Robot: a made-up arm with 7 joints. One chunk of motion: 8 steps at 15 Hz.
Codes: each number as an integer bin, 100 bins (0 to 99) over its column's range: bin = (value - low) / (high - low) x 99, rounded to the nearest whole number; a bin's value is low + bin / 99 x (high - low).
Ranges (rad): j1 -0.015..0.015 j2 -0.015..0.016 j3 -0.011..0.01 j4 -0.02..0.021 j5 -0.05..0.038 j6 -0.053..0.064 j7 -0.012..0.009
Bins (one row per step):
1: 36 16 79 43 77 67 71
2: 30 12 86 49 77 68 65
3: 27 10 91 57 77 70 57
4: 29 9 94 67 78 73 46
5: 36 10 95 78 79 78 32
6: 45 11 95 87 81 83 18
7: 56 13 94 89 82 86 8
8: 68 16 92 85 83 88 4
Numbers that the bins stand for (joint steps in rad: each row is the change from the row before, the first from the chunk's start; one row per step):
1: -0.00409 -0.00999 0.00576 -0.00219 0.01844 0.02618 0.00306
2: -0.00591 -0.01124 0.00724 0.00029 0.01844 0.02736 0.00179
3: -0.00682 -0.01187 0.00830 0.00361 0.01844 0.02973 0.00009
4: -0.00621 -0.01218 0.00894 0.00775 0.01933 0.03327 -0.00224
5: -0.00409 -0.01187 0.00915 0.01230 0.02022 0.03918 -0.00521
6: -0.00136 -0.01156 0.00915 0.01603 0.02200 0.04509 -0.00818
7: 0.00197 -0.01093 0.00894 0.01686 0.02289 0.04864 -0.01030
8: 0.00561 -0.00999 0.00852 0.01520 0.02378 0.05100 -0.01115

